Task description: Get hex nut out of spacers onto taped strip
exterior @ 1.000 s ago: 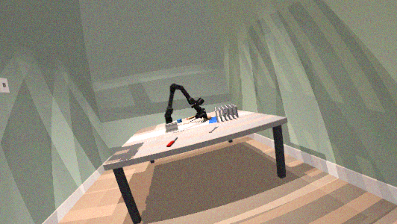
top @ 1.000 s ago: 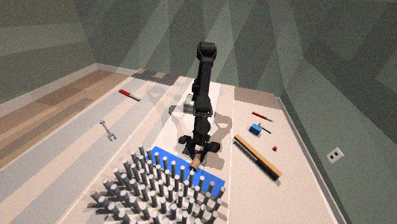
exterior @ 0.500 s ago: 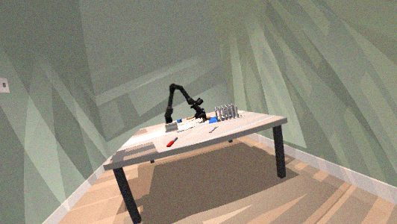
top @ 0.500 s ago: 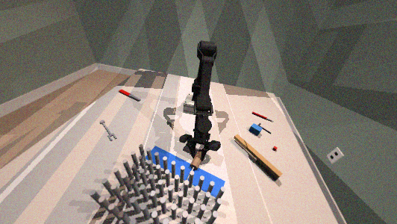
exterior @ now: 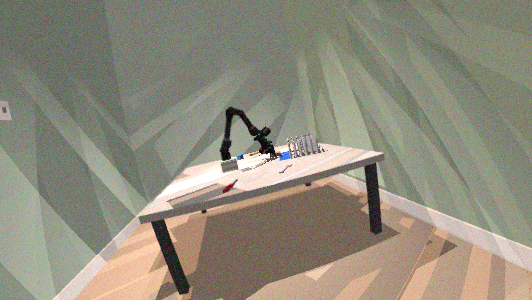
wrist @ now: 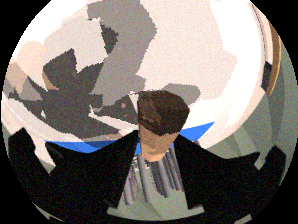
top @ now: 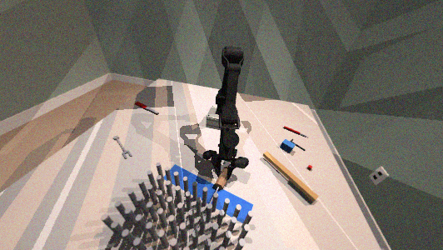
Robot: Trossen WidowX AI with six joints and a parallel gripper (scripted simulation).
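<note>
Now: gripper tip 6 cm short of the blue taped strip, 6 cm to the left of it and 2 cm above it. From my gripper tip the other things lie so: small red cube 16 cm behind, 40 cm to the left, 1 cm below; then blue block 27 cm behind, 31 cm to the left; then hook tool 10 cm ahead, 3 cm to the right.
</note>
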